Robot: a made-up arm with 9 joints. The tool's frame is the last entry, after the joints.
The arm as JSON. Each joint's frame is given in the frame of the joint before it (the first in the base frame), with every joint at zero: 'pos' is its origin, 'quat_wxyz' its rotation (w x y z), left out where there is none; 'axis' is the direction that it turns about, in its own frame. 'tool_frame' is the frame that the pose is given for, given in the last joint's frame.
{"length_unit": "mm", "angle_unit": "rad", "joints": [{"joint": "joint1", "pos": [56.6, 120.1, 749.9], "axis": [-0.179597, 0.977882, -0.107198]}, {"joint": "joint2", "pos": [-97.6, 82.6, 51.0], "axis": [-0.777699, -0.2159, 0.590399]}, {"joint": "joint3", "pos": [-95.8, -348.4, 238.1], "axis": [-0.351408, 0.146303, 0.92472]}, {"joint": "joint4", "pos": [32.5, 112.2, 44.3], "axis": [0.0, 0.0, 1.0]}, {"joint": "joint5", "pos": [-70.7, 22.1, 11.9], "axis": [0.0, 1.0, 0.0]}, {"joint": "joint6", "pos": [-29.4, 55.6, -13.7], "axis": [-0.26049, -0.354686, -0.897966]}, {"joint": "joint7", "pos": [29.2, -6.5, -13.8], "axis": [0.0, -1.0, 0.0]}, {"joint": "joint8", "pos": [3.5, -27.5, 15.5], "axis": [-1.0, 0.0, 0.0]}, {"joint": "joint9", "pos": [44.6, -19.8, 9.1], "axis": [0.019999, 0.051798, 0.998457]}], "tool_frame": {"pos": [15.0, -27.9, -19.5], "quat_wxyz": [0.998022, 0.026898, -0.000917, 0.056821]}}
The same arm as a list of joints. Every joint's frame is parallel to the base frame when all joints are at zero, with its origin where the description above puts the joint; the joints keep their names.
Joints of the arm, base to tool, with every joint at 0 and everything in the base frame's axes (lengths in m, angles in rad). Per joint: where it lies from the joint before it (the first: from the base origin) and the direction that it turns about. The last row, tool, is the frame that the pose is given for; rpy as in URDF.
joint1: origin 0.0566 0.1201 0.7499 axis -0.179597 0.977882 -0.107198
joint2: origin -0.0976 0.0826 0.0510 axis -0.777699 -0.2159 0.590399
joint3: origin -0.0958 -0.3484 0.2381 axis -0.351408 0.146303 0.92472
joint4: origin 0.0325 0.1122 0.0443 axis +z
joint5: origin -0.0707 0.0221 0.0119 axis +y
joint6: origin -0.0294 0.0556 -0.0137 axis -0.26049 -0.354686 -0.897966
joint7: origin 0.0292 -0.0065 -0.0138 axis -y
joint8: origin 0.0035 -0.0275 0.0155 axis -x
joint9: origin 0.0446 -0.0198 0.0091 axis 0.019999 0.051798 0.998457
tool: origin 0.0150 -0.0279 -0.0195 rpy 0.0536 -0.0049 0.1136

